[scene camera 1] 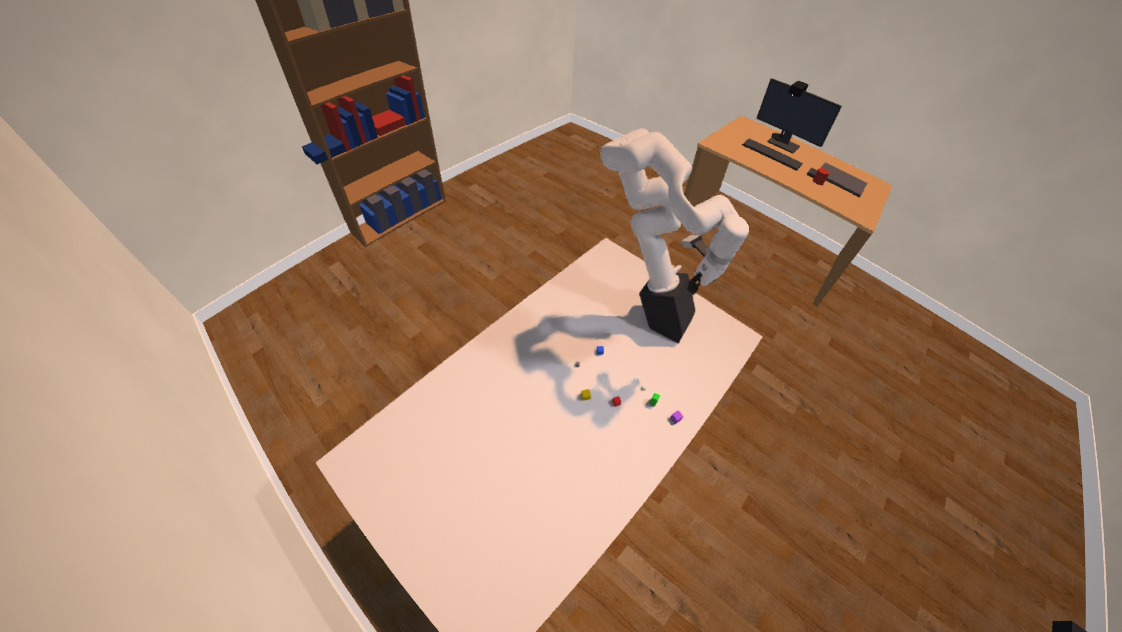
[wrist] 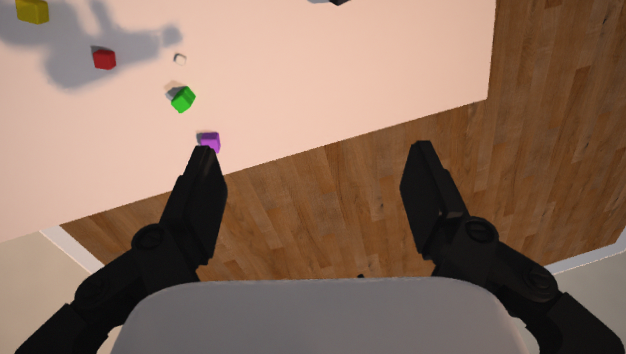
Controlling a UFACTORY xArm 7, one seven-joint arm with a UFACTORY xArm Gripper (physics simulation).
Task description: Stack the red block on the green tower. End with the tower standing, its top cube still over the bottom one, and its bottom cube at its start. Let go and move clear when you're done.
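Places are measured from the arm's base along level axes (x ahead, y left, z up), in millimetres.
Pixels of known places: gripper, fingertip midpoint: [scene camera 1: 701, 284] [wrist: 313, 166]; arm's base at its link origin: [scene camera 1: 663, 283].
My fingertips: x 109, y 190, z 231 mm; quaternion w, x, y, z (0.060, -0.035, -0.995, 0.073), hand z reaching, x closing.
Ahead of a thing's pixels: the offset from my fingertips to its top centre. Level surfaces: height alone.
The red block {404 mm down, 299 mm ahead, 13 mm left} [scene camera 1: 616, 401] [wrist: 104, 59] lies on the pale mat, in the arm's shadow. The green tower {379 mm down, 191 mm ahead, 99 mm left} [scene camera 1: 654, 399] [wrist: 183, 99] stands on the mat between the red block and a purple block; a seam between its cubes shows in the wrist view. My gripper [scene camera 1: 690, 266] [wrist: 313, 166] is open, with nothing between its fingers. It is high above the floor beside the robot's base, far from the red block and the tower. In the wrist view both lie beyond the left finger, toward the upper left.
The purple block {397 mm down, 173 mm ahead, 198 mm left} [scene camera 1: 676, 416] [wrist: 210, 141] lies near the edge of the mat {429 mm down} [scene camera 1: 471, 471] [wrist: 325, 75]. A yellow block {400 mm down, 371 mm ahead, 75 mm right} [scene camera 1: 585, 394] [wrist: 32, 11], a blue block {404 mm down, 200 mm ahead, 189 mm right} [scene camera 1: 599, 350], a small white cube {415 mm down, 178 mm ahead, 35 mm left} [scene camera 1: 643, 388] [wrist: 180, 59] and a small grey cube {414 mm down, 309 mm ahead, 196 mm right} [scene camera 1: 577, 364] also lie there. The black base [scene camera 1: 667, 312] stands behind them.
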